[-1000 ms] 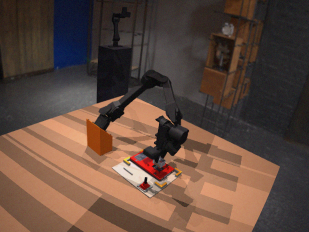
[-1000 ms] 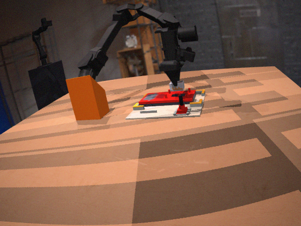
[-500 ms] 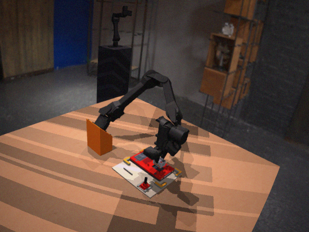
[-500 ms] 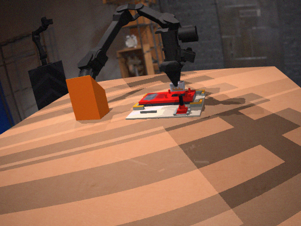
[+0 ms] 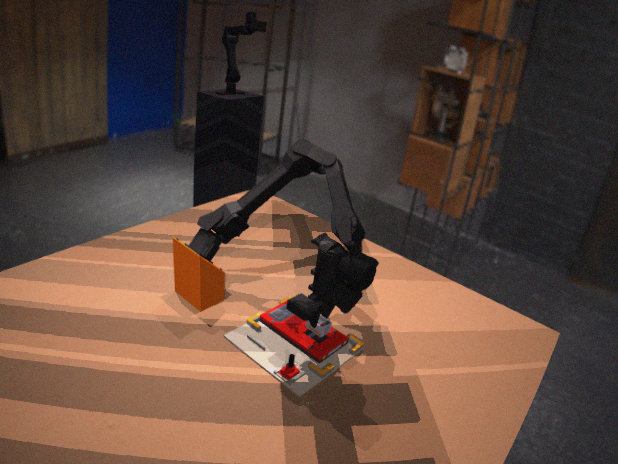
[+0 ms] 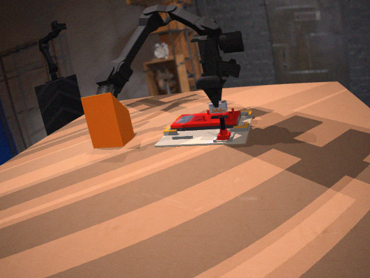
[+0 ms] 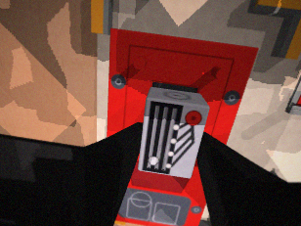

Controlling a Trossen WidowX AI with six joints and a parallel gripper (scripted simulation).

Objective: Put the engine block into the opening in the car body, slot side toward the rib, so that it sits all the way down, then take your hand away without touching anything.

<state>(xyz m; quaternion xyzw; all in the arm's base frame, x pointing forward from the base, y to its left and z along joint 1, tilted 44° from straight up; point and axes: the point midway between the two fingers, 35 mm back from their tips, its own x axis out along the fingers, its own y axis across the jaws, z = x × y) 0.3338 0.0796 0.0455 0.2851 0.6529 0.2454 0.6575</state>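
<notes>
Right now the grey engine block is 1 cm below my gripper tip.
</notes>
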